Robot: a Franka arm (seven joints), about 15 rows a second.
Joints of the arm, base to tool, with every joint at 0 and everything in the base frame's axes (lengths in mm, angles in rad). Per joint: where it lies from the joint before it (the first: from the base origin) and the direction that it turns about. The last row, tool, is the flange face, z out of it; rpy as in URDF.
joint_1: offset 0 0 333 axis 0 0 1
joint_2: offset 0 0 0 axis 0 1 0
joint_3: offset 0 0 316 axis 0 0 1
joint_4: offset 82.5 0 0 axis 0 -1 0
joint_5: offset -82.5 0 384 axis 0 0 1
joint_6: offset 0 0 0 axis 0 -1 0
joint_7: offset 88 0 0 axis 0 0 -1
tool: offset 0 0 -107 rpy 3.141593 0 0
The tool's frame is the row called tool.
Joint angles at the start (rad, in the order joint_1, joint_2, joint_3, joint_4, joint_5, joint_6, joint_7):
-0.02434, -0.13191, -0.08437, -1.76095, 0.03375, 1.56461, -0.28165
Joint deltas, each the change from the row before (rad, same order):
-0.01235, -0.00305, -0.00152, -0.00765, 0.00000, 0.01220, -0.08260
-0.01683, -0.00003, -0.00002, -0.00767, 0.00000, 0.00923, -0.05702
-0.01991, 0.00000, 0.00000, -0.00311, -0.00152, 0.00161, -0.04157
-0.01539, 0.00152, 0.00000, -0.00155, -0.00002, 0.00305, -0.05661
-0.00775, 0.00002, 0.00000, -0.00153, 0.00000, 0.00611, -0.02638
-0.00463, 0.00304, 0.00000, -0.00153, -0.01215, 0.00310, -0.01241
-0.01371, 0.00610, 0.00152, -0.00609, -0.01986, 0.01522, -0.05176
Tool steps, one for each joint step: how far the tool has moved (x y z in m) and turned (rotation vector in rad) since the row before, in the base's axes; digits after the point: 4 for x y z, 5 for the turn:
-0.0007, -0.0072, -0.0011, 0.00415, -0.01183, 0.06804
-0.0005, -0.0086, -0.0028, 0.00264, -0.00454, 0.03969
-0.0015, -0.0102, -0.0013, 0.00076, -0.00047, 0.02163
-0.0006, -0.0078, -0.0013, 0.00263, -0.00293, 0.04096
-0.0001, -0.0040, -0.0002, 0.00040, -0.00587, 0.01832
0.0004, -0.0037, -0.0021, -0.01133, 0.00311, 0.00864
0.0013, -0.0085, -0.0048, -0.01824, -0.00069, 0.04100

